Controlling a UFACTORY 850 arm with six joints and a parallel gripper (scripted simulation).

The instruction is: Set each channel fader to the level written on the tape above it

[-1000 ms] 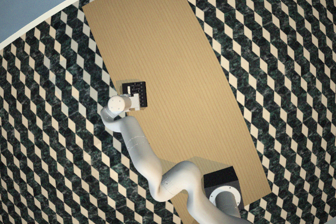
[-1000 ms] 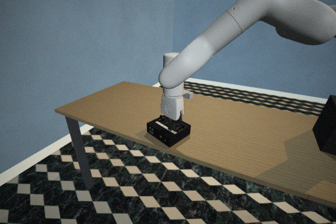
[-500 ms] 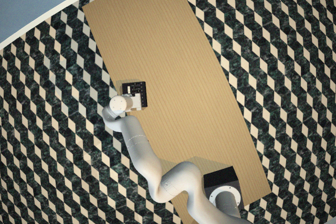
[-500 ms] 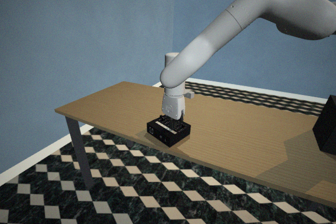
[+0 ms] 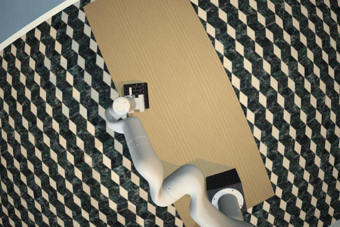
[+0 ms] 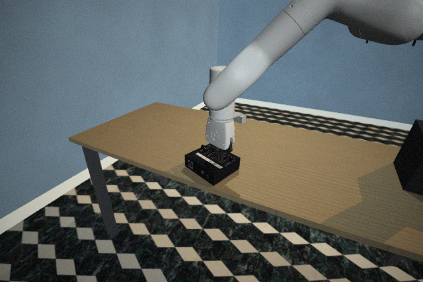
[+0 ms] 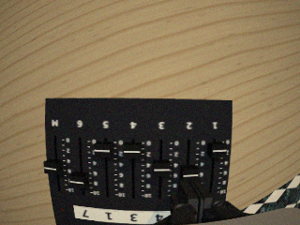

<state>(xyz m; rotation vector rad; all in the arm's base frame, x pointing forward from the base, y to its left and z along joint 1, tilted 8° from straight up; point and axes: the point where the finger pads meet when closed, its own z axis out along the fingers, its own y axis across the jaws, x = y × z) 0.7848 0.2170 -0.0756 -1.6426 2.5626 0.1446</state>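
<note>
Now: the master fader 90 mm ahead of my hand, 70 mm to the right of it and 10 mm below it.
</note>
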